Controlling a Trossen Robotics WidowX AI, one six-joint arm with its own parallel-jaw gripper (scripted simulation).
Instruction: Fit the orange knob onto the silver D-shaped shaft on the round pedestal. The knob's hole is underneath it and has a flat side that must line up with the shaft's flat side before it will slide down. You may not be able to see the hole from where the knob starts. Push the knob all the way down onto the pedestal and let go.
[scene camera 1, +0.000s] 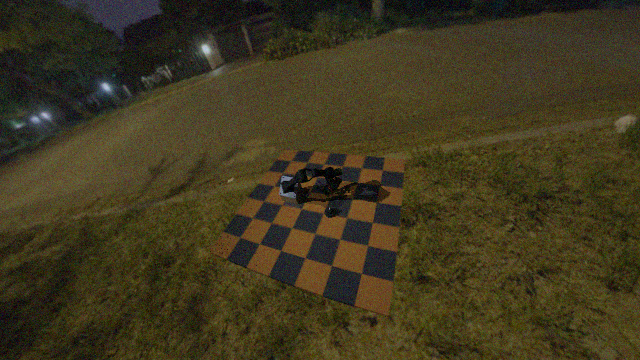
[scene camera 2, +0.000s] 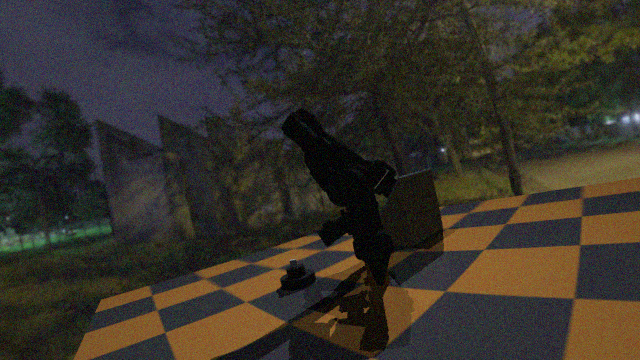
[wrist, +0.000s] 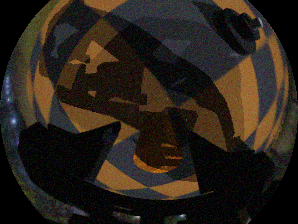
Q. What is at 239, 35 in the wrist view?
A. A round pedestal.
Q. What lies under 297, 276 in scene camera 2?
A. A round pedestal.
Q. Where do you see my gripper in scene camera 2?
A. At 378, 277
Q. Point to my gripper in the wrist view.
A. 155, 130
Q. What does my gripper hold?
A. Nothing.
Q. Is my gripper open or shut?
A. Open.
